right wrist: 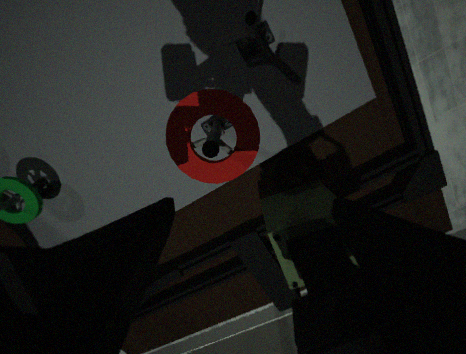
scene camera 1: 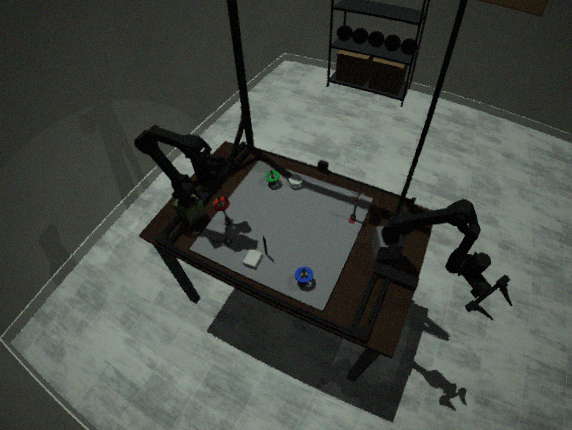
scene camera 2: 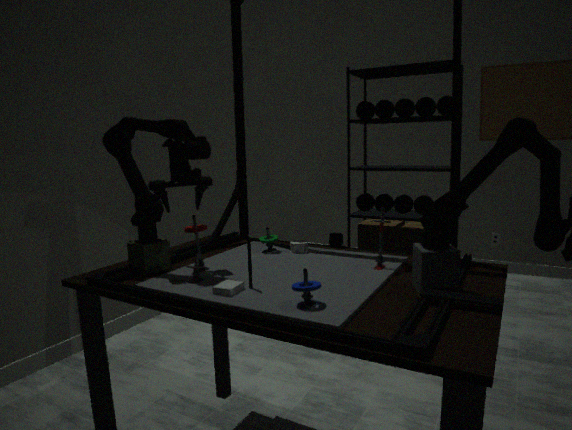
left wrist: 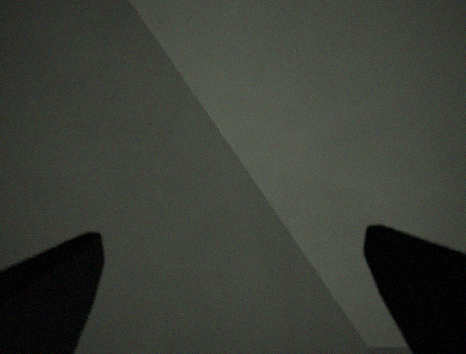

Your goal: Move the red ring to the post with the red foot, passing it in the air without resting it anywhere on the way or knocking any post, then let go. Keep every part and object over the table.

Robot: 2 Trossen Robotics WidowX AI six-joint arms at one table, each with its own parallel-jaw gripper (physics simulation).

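Observation:
The red ring sits level, high on a tall post at the left of the table. The post with the red foot stands upright and bare at the mat's far right. My right gripper is open and empty, fingers pointing down, a little above the ring's height. In the right wrist view the ring lies ahead of the fingertips, clear of both. The arm hides the gripper in scene camera 1. My left gripper is open and empty, beyond the table's right edge.
A green ring on a short post is at the back left, a blue ring on another near the front. A thin dark rod stands upright near a white block.

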